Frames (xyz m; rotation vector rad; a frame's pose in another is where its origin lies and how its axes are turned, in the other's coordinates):
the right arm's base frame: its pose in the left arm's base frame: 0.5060 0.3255 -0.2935 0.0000 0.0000 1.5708
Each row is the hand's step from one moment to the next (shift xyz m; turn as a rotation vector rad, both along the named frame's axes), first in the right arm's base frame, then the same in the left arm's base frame.
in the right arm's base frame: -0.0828 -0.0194 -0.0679 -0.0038 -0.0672 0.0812
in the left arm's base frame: 0.0194 -0.0828 -0.0679 0.0672 -0.0038 0.0812
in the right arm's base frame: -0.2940 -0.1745 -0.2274 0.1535 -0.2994 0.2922
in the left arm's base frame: 0.1745 -0.2940 -0.2274 0.2994 0.1535 0.2922
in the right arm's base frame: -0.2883 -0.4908 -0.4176 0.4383 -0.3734 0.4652
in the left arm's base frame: 0.4908 -0.2883 -0.4176 0.3734 0.4383 0.4652
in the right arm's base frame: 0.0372 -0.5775 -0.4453 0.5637 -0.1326 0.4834
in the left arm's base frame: 0.5775 0.0372 -0.4453 0.1326 0.5637 0.4834
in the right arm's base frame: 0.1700 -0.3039 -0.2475 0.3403 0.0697 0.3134
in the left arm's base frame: 0.3039 0.1700 -0.2475 -0.0697 0.3403 0.3134
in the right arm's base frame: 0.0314 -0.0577 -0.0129 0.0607 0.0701 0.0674
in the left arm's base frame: 0.0577 0.0314 -0.0129 -0.0701 0.0607 0.0674
